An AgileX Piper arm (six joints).
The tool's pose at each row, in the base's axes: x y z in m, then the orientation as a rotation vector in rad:
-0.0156, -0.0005, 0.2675, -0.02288, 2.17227, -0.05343
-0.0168, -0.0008, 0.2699, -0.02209, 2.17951, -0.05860
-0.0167, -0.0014, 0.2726, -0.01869, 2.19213, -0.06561
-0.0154, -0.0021, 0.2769, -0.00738, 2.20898, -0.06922
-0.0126, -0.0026, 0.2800, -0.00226, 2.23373, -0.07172
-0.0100, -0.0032, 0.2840, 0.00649, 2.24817, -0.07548
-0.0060, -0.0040, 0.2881, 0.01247, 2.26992, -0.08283
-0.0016, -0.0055, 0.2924, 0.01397, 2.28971, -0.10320
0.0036, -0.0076, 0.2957, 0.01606, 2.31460, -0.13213
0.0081, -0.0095, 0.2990, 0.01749, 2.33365, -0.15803
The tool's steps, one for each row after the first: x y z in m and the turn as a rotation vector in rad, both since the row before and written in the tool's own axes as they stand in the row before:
-0.0013, -0.0004, -0.0023, 0.00384, 0.00737, -0.00145
-0.0022, -0.0007, -0.0014, 0.00599, 0.01283, -0.00031
-0.0042, -0.0009, -0.0014, 0.00632, 0.01713, 0.00658
-0.0041, -0.0006, 0.0004, 0.00304, 0.02490, 0.00234
-0.0047, -0.0007, -0.0004, 0.00544, 0.01472, 0.00469
-0.0057, -0.0009, 0.0006, 0.00687, 0.02205, 0.00124
-0.0061, -0.0016, 0.0007, 0.01473, 0.02029, -0.00632
-0.0059, -0.0021, 0.0019, 0.02080, 0.02580, -0.00883
-0.0054, -0.0019, 0.0013, 0.01842, 0.02004, -0.00803

